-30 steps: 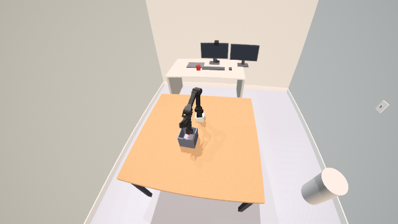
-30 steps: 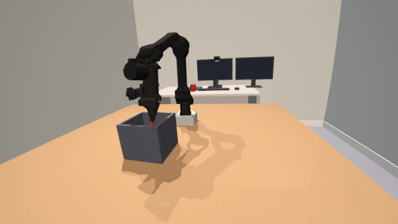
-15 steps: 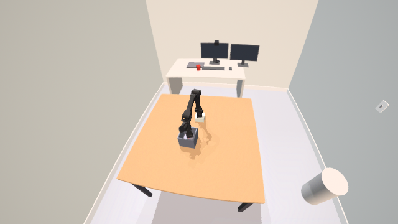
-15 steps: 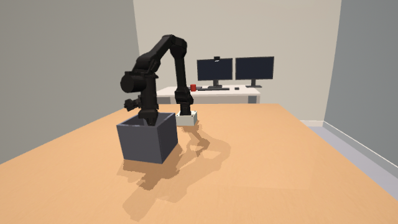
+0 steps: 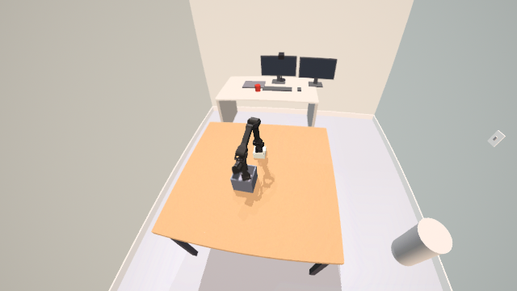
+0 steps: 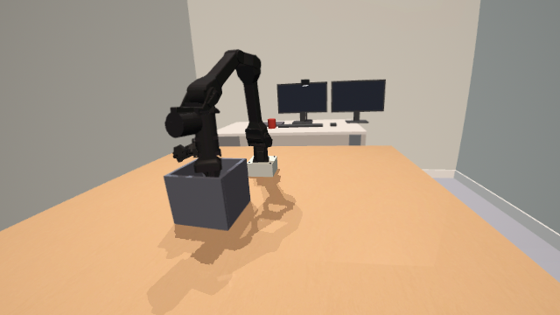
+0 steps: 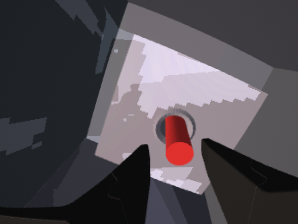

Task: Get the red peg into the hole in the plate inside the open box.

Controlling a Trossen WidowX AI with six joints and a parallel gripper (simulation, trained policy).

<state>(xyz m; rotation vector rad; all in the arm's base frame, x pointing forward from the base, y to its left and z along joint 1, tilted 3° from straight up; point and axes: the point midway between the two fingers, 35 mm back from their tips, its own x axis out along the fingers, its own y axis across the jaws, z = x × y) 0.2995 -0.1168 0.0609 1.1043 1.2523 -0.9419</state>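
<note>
Right now my gripper tip is 30 mm above the red peg and 10 mm to the left of it. From my gripper tip the other things lie so: pale plate (30 mm below, 10 mm to the right).
</note>
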